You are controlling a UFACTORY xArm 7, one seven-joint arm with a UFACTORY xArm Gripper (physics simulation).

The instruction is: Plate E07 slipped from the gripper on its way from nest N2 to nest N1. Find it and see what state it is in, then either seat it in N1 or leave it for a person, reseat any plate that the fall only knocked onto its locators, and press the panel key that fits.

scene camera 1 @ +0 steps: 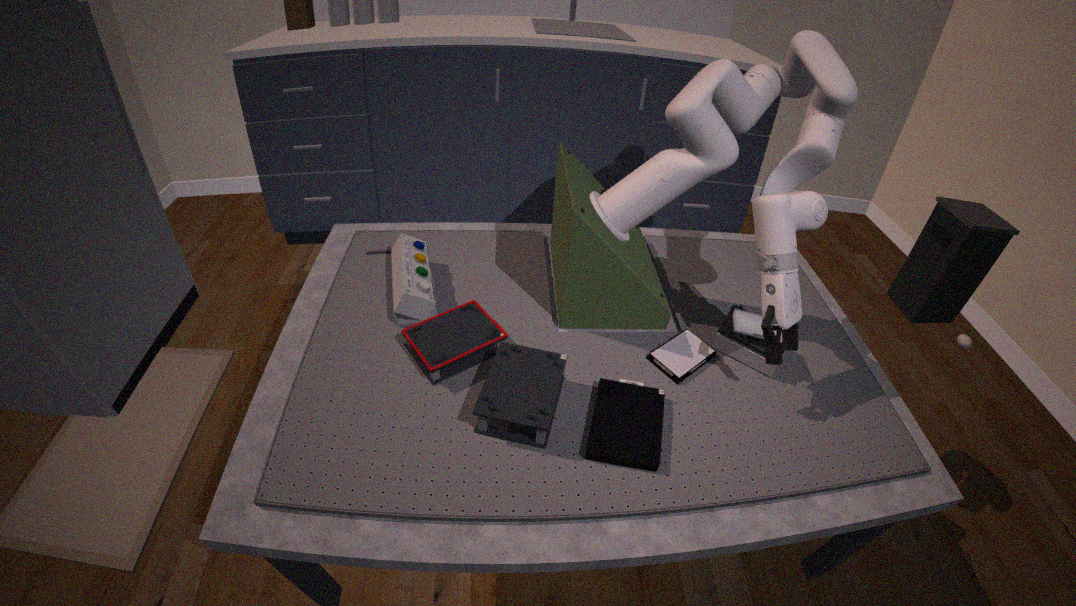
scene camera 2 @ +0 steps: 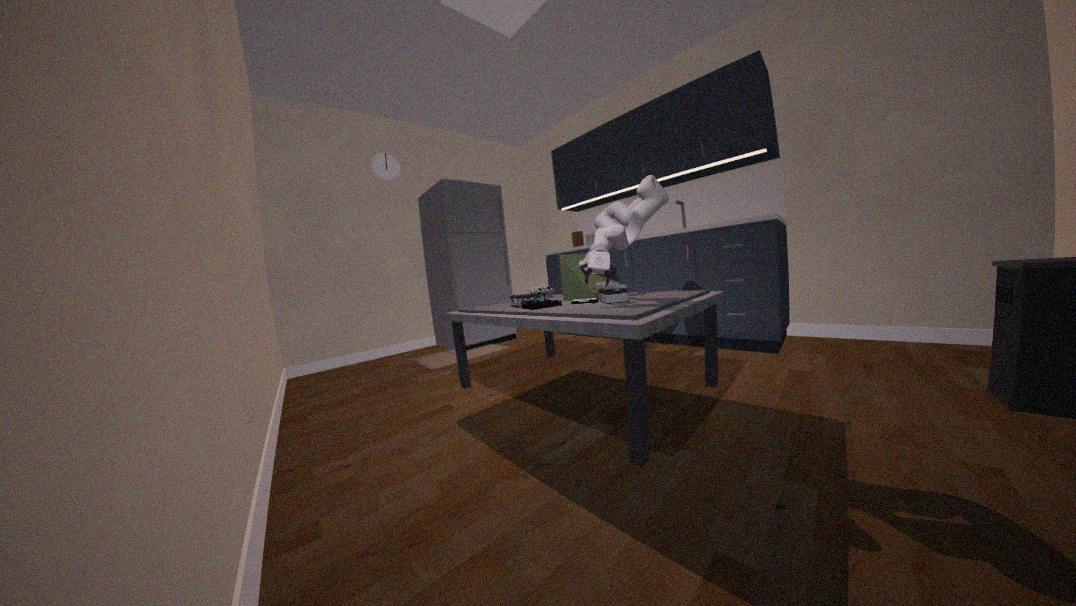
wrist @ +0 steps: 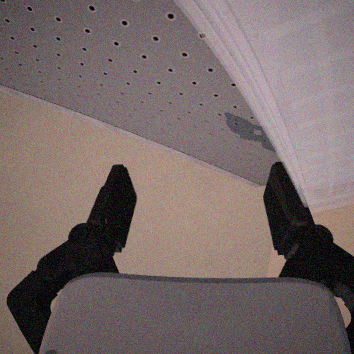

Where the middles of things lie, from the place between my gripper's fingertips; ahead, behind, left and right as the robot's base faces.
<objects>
I see the white card (wrist: 286, 67) 10 cm behind my hand, 1 cm to the right of it and 1 cm below it. From my hand the other things lie so: shaker unit (scene camera 1: 749, 350): 11 cm behind, 6 cm below, 1 cm to the right.
</objects>
